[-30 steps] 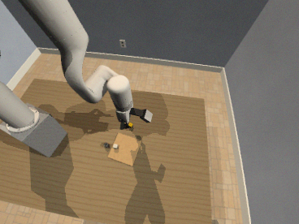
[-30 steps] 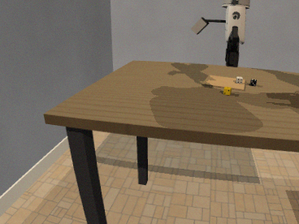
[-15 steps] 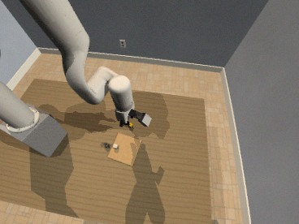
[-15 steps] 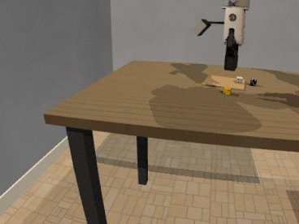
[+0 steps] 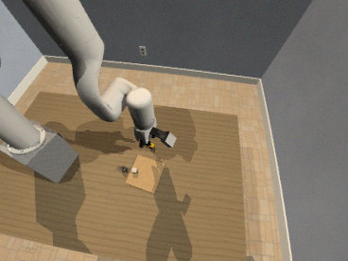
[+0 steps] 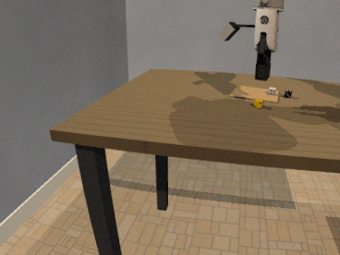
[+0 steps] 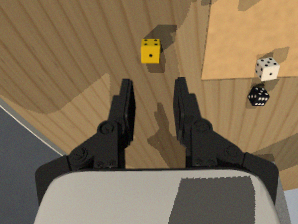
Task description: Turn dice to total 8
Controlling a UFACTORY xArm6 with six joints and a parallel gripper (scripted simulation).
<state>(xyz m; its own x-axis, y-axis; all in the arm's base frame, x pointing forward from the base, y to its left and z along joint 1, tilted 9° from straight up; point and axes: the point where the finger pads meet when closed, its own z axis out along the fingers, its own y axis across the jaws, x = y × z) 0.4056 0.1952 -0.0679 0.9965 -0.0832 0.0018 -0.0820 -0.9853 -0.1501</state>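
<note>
Now: hand 9 cm above the yellow die. Also, from my hand: black die 14 cm to the right, 9 cm below, 8 cm behind; tan mat 13 cm to the right, 9 cm below, 2 cm ahead; white die 14 cm to the right, 8 cm below, 3 cm behind.
</note>
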